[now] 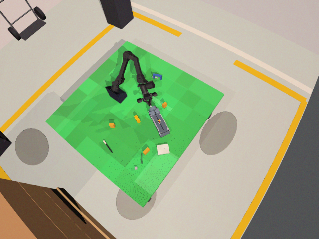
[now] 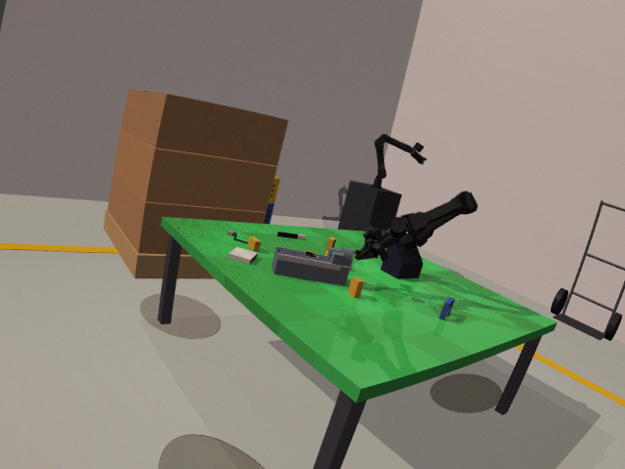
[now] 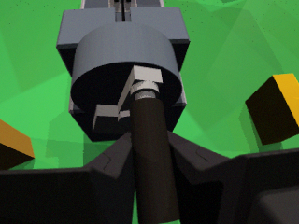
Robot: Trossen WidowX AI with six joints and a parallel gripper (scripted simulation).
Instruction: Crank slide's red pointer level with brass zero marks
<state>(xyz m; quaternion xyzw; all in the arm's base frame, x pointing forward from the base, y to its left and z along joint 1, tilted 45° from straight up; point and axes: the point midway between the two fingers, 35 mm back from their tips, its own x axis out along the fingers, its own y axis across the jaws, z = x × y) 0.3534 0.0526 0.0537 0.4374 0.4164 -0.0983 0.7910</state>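
The dark handle is 20 mm above my gripper tip, 10 mm to the left of it and 10 mm behind it. Round my gripper tip: blue bracket (340 mm to the left, 170 mm behind, 60 mm below); then red pointer (160 mm ahead, 80 mm to the right, 10 mm below); then white pad (310 mm ahead, 260 mm to the right, 80 mm below).
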